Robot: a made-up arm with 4 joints.
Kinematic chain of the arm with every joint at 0, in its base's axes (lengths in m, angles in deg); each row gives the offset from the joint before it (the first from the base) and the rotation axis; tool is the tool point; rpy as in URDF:
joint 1: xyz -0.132 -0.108 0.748 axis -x
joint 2: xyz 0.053 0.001 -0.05 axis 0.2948 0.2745 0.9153
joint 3: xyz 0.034 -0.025 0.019 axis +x
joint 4: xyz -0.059 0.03 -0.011 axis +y
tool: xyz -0.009 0.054 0.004 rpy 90 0 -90
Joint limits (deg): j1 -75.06..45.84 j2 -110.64..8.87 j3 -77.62..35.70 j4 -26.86..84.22
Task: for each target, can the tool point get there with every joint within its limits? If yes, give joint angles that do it. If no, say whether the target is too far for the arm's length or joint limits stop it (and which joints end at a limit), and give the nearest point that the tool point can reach.
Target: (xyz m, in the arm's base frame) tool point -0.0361 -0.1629 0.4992
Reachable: no: too far | nearest point -0.0770 -0.1339 0.6304 | short by 0.140 m
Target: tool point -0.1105 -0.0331 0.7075
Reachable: yes | joints -21.41 -2.88 -17.93 -1.89
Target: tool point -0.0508 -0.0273 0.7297
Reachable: yes | joints -20.85 -60.58 11.72 -13.40
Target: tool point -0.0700 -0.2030 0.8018
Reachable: no: joint limits stop it (at a limit: joint 1, joint 2, joint 3, joint 4) | nearest point -0.1038 -0.1169 0.7905 | short by 0.093 m
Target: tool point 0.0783 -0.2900 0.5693
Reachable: no: too far | nearest point -0.0423 -0.1812 0.6762 | short by 0.194 m
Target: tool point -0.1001 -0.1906 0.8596
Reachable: no: joint limits stop it (at a limit: joint 1, joint 3) | nearest point -0.1033 -0.1127 0.7960 | short by 0.101 m
